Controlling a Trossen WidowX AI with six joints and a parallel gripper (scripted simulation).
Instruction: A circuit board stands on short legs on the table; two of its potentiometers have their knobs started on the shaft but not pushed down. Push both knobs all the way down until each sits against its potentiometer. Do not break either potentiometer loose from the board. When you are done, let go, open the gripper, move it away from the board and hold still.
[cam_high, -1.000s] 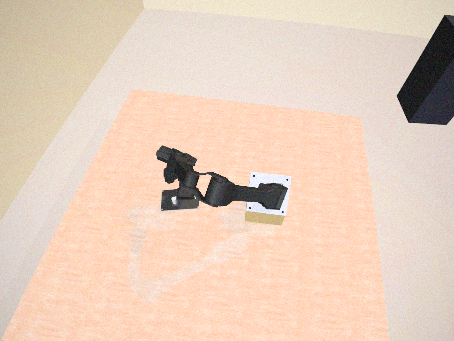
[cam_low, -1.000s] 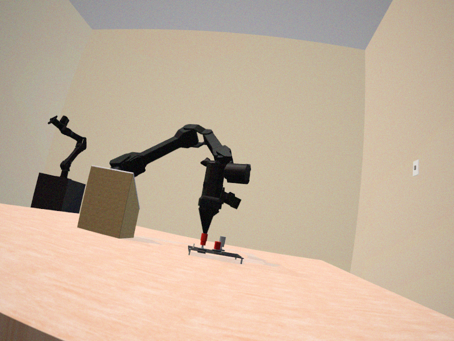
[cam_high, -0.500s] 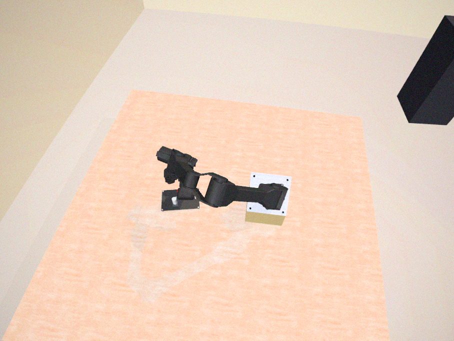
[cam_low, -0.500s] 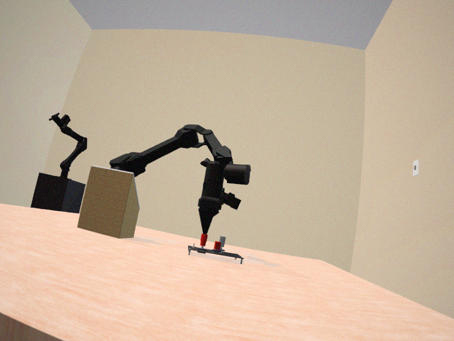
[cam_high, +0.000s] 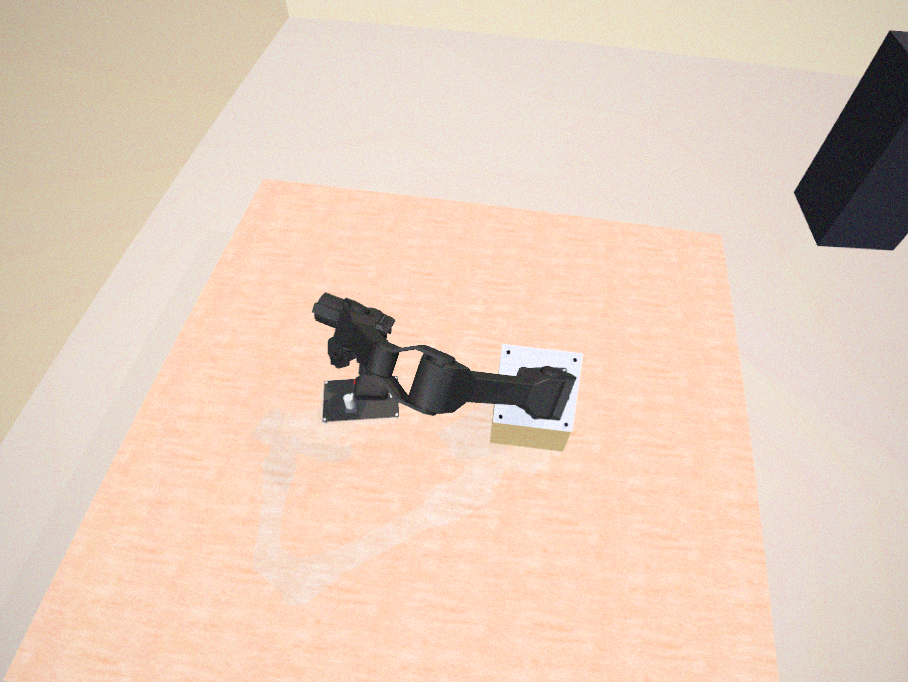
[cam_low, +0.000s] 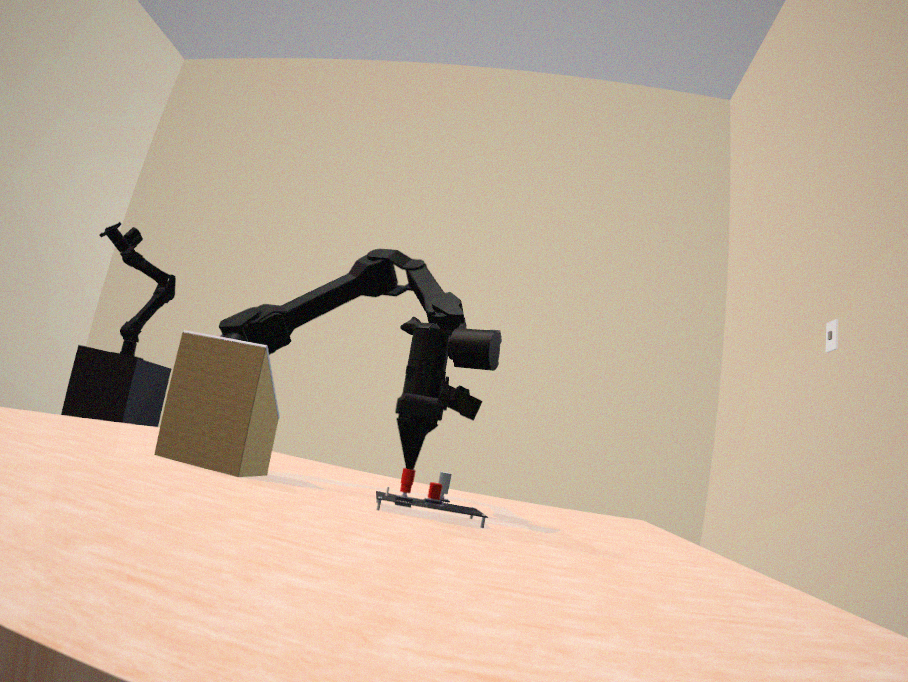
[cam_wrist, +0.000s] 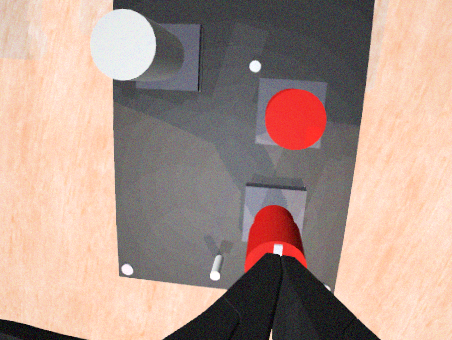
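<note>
My gripper tip is 10 mm above the red knob.
</note>
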